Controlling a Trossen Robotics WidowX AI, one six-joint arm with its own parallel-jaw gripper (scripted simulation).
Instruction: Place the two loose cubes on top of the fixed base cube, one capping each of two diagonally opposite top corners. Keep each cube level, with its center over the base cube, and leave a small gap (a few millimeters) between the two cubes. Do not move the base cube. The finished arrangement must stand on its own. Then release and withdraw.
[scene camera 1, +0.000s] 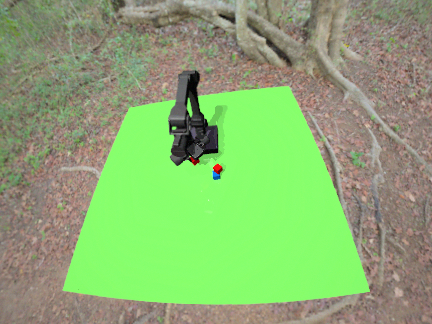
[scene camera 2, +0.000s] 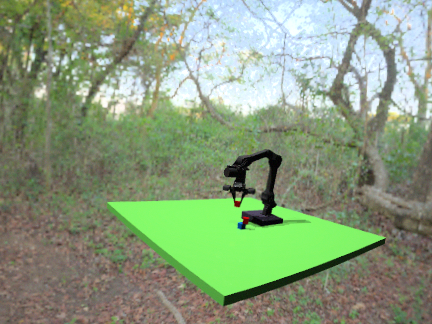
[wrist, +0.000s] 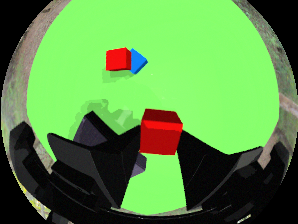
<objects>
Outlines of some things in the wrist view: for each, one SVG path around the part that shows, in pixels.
The gripper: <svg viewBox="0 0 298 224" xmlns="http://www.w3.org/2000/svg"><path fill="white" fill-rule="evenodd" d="M9 131L9 156L20 184L24 185L24 188L41 204L59 216L68 218L73 224L237 224L237 221L249 214L250 217L239 224L250 224L277 192L289 165L289 151L281 144L282 141L278 141L271 148L271 160L262 168L258 163L258 157L263 151L261 145L227 155L182 129L177 156L185 189L186 212L201 208L202 210L174 216L140 216L118 212L112 208L121 209L132 169L141 148L141 125L93 147L49 132L47 140L57 160L51 167L51 175L33 147L36 139L32 127L21 121Z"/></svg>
A red cube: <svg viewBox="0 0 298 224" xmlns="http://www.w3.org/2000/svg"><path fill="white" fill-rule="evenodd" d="M145 108L144 112L142 112L140 153L158 156L176 155L182 127L184 127L177 111Z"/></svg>
</objects>
